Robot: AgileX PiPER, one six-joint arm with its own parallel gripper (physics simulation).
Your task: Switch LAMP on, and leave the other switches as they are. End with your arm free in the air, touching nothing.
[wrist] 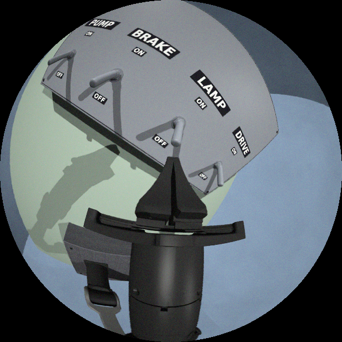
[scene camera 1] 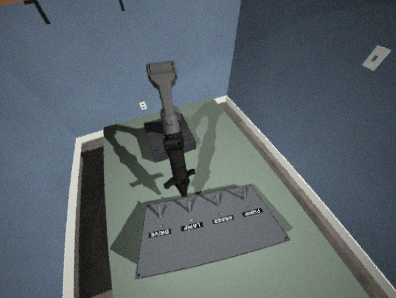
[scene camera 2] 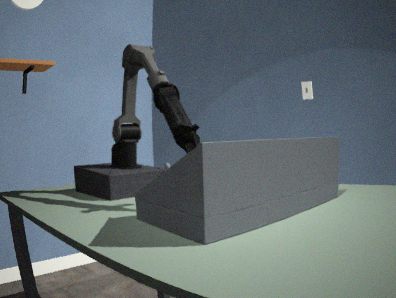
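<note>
The grey sloped switch panel (scene camera 1: 215, 250) (scene camera 2: 270, 175) (wrist: 245, 75) carries a row of levers. The LAMP lever (scene camera 1: 189, 205) (wrist: 177, 133) leans to its OFF side, away from the LAMP label (scene camera 1: 191, 226) (wrist: 211, 93). The BRAKE lever (scene camera 1: 216, 200) (wrist: 106, 78), PUMP lever (wrist: 62, 57) and DRIVE lever (wrist: 220, 175) also lean to OFF. My gripper (scene camera 1: 185, 194) (wrist: 171, 162) is shut and empty. Its tips are just off the LAMP lever's free end, with a small gap in the wrist view. In scene camera 2 the panel hides the fingertips.
The panel stands on the green table (scene camera 1: 240, 150) (scene camera 2: 280, 260). The arm's dark base block (scene camera 1: 155, 145) (scene camera 2: 107, 182) is behind the panel's lever side. The DRIVE and BRAKE levers stand on either side of the LAMP lever. An orange shelf (scene camera 2: 25, 65) is on the wall.
</note>
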